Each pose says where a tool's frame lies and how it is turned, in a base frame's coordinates. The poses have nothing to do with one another.
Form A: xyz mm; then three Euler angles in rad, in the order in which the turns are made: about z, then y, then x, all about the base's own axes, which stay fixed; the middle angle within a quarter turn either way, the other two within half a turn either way.
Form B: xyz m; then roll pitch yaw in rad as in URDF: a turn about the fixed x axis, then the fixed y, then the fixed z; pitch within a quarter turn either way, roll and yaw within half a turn. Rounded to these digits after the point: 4 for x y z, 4 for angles.
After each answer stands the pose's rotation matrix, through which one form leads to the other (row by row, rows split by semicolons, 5 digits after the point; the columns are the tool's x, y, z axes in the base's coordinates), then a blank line. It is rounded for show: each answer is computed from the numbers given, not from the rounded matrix.
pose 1, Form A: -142.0, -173.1, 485.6, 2.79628, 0.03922, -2.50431
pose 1, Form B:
-0.1420, -0.1731, 0.4856, 2.5418, 0.2332, -2.8816
-0.94025 -0.33823 0.03921; -0.25010 0.76417 0.59456; -0.23106 0.54922 -0.80310

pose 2, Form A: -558.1, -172.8, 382.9, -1.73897, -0.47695, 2.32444
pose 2, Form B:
-0.5581, -0.1728, 0.3829, -2.5240, 0.7293, 1.7716
-0.14870 0.87587 -0.45907; 0.73068 -0.21549 -0.64782; -0.66633 -0.43177 -0.60793

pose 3, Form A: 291.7, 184.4, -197.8, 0.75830, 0.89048, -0.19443
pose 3, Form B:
0.2917, 0.1844, -0.1978, 0.5569, 0.7568, 0.8916
0.45669 -0.43258 0.77737; 0.56569 0.81561 0.12153; -0.68661 0.38425 0.61719

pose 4, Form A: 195.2, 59.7, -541.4, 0.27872, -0.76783, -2.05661
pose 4, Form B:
0.1952, 0.0597, -0.5414, -1.9865, 0.5885, 0.5889
0.69166 -0.19793 -0.69458; 0.46204 -0.61789 0.63618; -0.55509 -0.76094 -0.33592

